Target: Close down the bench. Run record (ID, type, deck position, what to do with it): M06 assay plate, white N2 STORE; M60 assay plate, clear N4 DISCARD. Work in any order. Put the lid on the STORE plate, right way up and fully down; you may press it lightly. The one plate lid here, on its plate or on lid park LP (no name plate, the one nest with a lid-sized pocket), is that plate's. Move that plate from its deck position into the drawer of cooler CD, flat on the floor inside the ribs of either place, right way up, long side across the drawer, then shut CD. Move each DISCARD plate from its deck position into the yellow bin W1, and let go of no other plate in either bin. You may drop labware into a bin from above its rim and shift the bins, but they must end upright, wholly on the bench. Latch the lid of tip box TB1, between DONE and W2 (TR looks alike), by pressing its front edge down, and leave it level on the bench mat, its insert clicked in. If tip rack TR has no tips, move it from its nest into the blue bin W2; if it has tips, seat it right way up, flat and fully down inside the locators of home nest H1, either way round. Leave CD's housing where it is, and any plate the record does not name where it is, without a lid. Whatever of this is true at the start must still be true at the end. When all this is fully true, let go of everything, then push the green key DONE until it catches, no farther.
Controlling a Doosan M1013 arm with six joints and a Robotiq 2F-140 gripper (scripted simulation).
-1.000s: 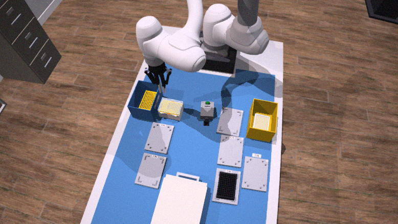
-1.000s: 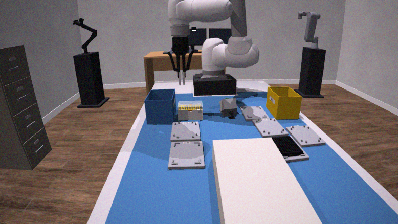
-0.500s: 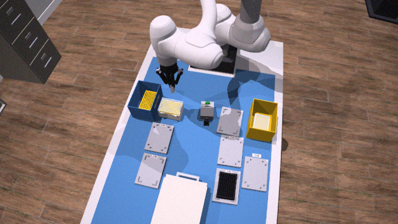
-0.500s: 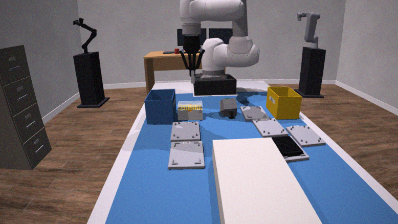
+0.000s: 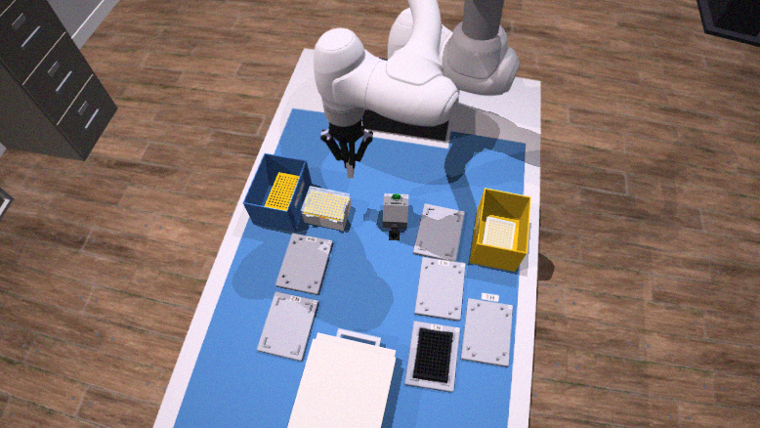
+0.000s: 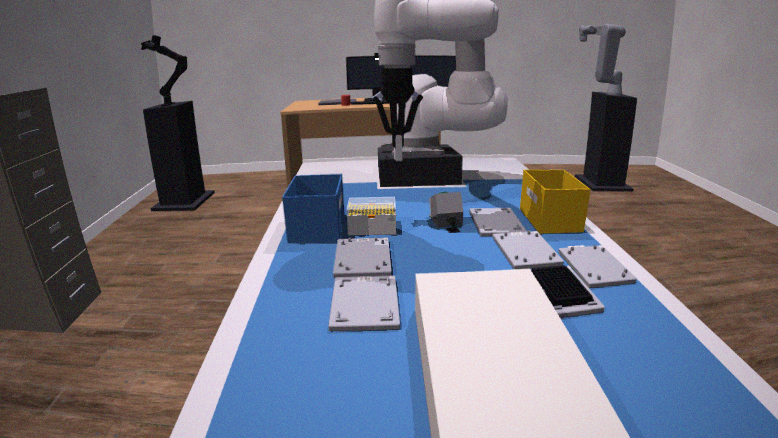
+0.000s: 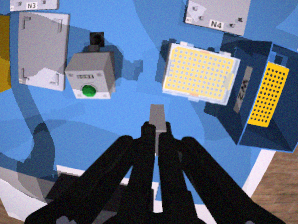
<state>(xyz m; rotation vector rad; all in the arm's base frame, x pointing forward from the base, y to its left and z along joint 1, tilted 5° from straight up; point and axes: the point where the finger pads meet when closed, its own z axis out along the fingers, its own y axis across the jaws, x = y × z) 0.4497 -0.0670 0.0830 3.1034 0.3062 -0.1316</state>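
The green key DONE lies 140 mm below my hand, 120 mm to the left of it and 30 mm behind it. Also, from my hand: blue bin W2: 210 mm to the right, 160 mm below, 40 mm ahead; tip box TB1: 160 mm below, 70 mm to the right, 50 mm ahead; tip rack TR: 200 mm to the right, 160 mm below, 30 mm ahead.
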